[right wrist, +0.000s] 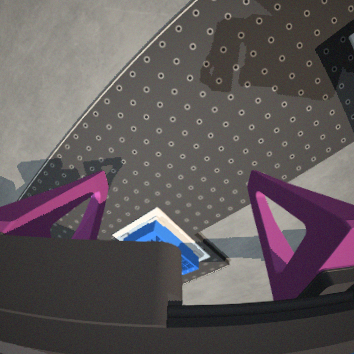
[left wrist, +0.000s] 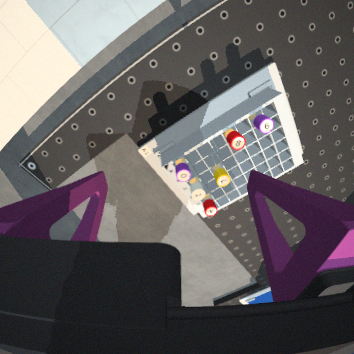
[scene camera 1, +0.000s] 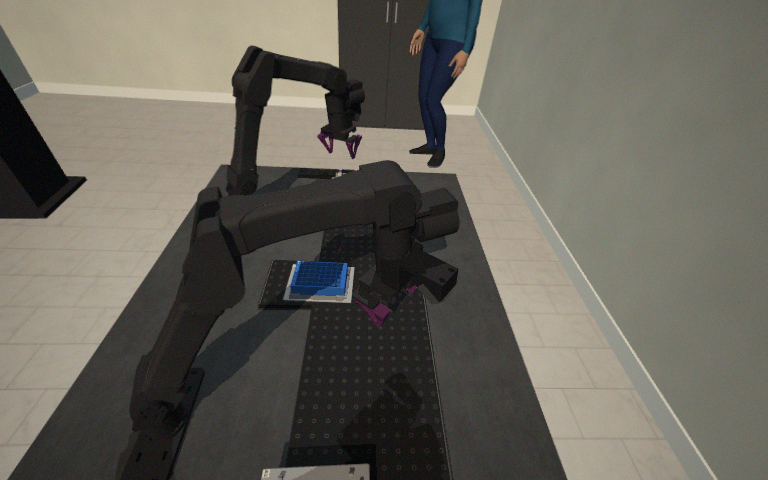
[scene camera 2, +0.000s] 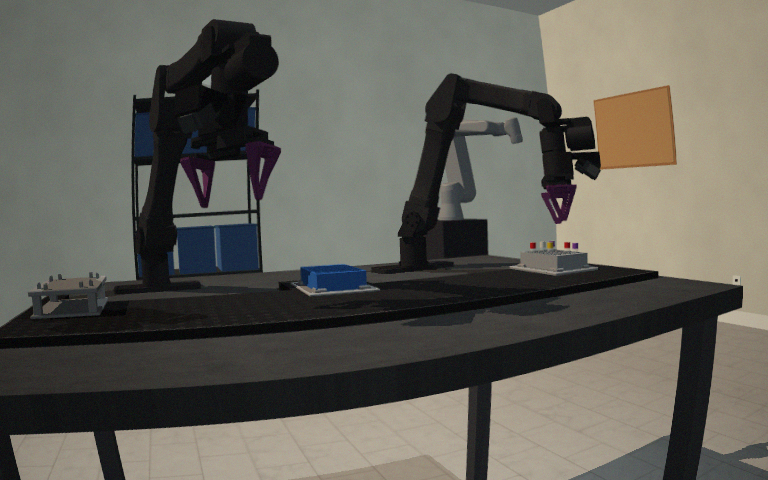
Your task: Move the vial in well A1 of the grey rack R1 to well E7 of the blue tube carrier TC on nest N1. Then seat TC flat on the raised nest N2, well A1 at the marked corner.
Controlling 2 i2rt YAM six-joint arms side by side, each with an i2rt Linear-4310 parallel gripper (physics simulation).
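The grey rack R1 (scene camera 2: 552, 261) (left wrist: 295, 145) holds several capped vials. The purple-capped vial (left wrist: 183, 171) is nearest the A1 mark; its exact well is hard to tell. My left gripper (scene camera 1: 341, 153) (scene camera 2: 559, 221) (left wrist: 176, 178) is open and empty, above the rack. The blue tube carrier TC (scene camera 1: 320, 277) (scene camera 2: 334, 278) (left wrist: 262, 298) (right wrist: 155, 232) sits on nest N1 (scene camera 1: 349, 297) (right wrist: 131, 224); the arm housing hides part of it in the right wrist view. The raised nest N2 (scene camera 1: 317, 472) (scene camera 2: 67, 285) carries no carrier. My right gripper (scene camera 1: 396, 307) (scene camera 2: 232, 202) (right wrist: 177, 178) is open and empty, above the perforated board.
Other vials in the rack have white (left wrist: 198, 194), yellow (left wrist: 221, 177), red (left wrist: 210, 207) (left wrist: 236, 140) and purple (left wrist: 263, 123) caps. Upright pins stand on N2. The right arm spans the table near TC in scene camera 1. A person (scene camera 1: 441, 73) stands beyond the table's far end.
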